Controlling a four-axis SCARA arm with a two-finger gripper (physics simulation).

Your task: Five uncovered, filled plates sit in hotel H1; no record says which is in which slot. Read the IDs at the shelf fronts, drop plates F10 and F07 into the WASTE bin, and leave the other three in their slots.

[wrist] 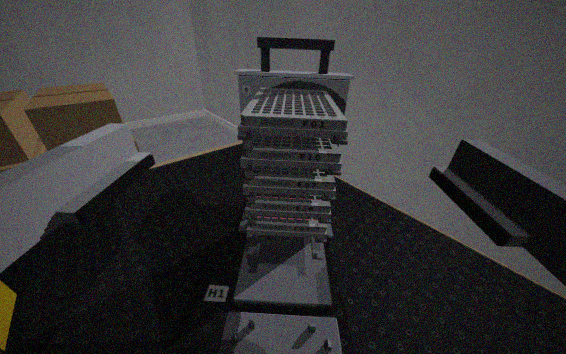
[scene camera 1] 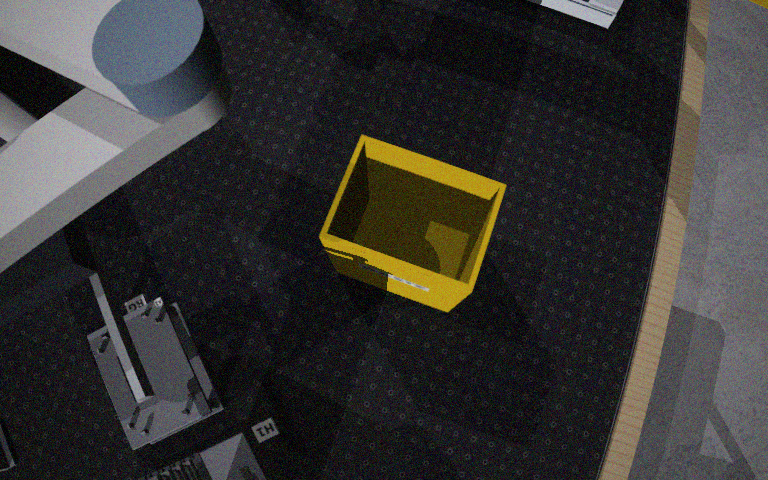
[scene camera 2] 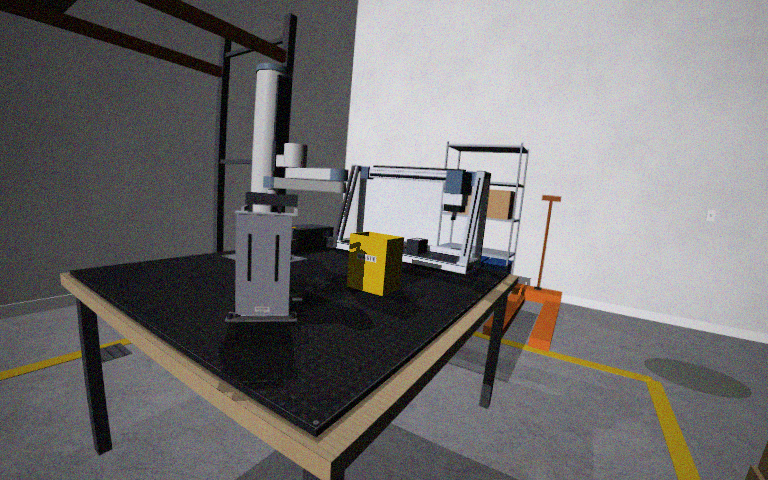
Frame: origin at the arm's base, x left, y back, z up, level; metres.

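Where they show: gripper, fingertip midpoint: (wrist: 291, 150) (scene camera 1: 70, 435) (scene camera 2: 269, 211).
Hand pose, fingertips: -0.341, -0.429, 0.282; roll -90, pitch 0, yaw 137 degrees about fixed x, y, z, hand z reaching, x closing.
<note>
After its pixels a point has its place, as x, y, z.
Hotel H1 (scene camera 1: 233, 459) {-0.371, -0.521, 0.021} (scene camera 2: 263, 260) {-0.492, -0.591, 0.171} (wrist: 280, 295) {-0.387, -0.482, 0.021} holds five stacked plates. In the wrist view the top plate (wrist: 292, 121) {-0.385, -0.476, 0.276} reads like F01, the second (wrist: 280, 156) {-0.379, -0.482, 0.246} F10, and the third (wrist: 282, 184) {-0.381, -0.480, 0.218} probably F07. The lower two labels are too blurred to read. My gripper (wrist: 291, 150) {-0.341, -0.429, 0.282} is open and empty. Its fingers stand wide on either side of the stack in the wrist view, with the stack farther off; in scene camera 2 the gripper (scene camera 2: 271, 199) {-0.341, -0.429, 0.282} overlaps the hotel's top handle. The yellow WASTE bin (scene camera 1: 436, 164) {0.028, -0.652, 0.213} (scene camera 2: 393, 266) {-0.029, -0.726, 0.111} (wrist: 6, 312) {-0.086, -0.687, 0.024} is upright; no plate shows inside it.
The pegged RG stand (scene camera 1: 161, 350) {-0.264, -0.394, 0.073} (wrist: 285, 335) {-0.345, -0.426, 0.073} is in front of H1, with a pale bar (scene camera 1: 116, 333), probably a gripper finger, above it. The arm (scene camera 1: 56, 169) {-0.135, -0.397, 0.394} (scene camera 2: 311, 183) {-0.143, -0.417, 0.382} reaches over the table. A gantry machine (scene camera 2: 478, 220) {0.564, -0.850, 0.273} stands behind the bin.
</note>
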